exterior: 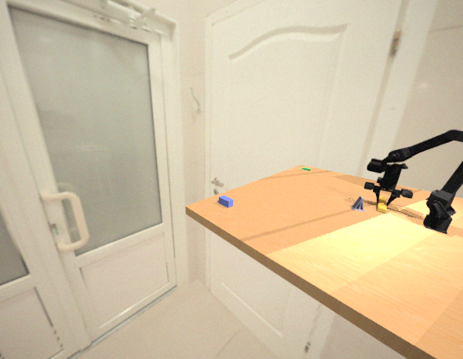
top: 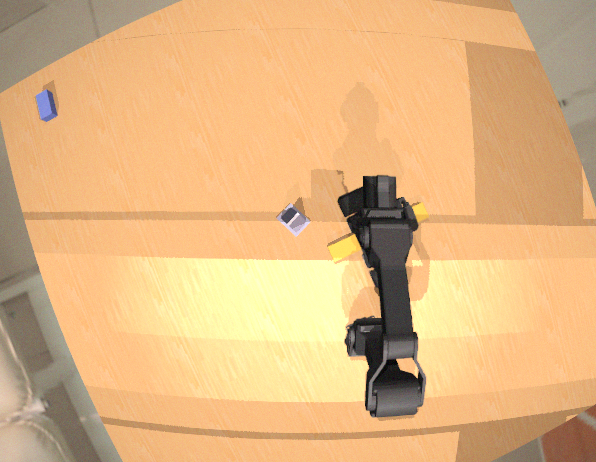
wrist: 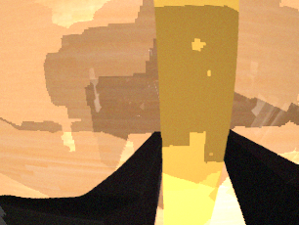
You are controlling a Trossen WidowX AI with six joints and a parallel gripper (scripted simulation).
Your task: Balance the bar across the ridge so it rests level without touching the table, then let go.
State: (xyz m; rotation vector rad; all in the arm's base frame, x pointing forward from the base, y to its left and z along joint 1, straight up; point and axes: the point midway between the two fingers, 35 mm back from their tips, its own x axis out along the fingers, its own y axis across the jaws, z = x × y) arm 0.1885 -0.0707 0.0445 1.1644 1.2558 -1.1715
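Right now the pale violet ridge block is 90 mm ahead of my gripper tip, 120 mm to the left of it and 50 mm above it. Also, from my gripper tip: blue block 550 mm ahead, 570 mm to the left, 10 mm above; then small green block 550 mm ahead, 430 mm to the right; then yellow bar 30 mm to the right.
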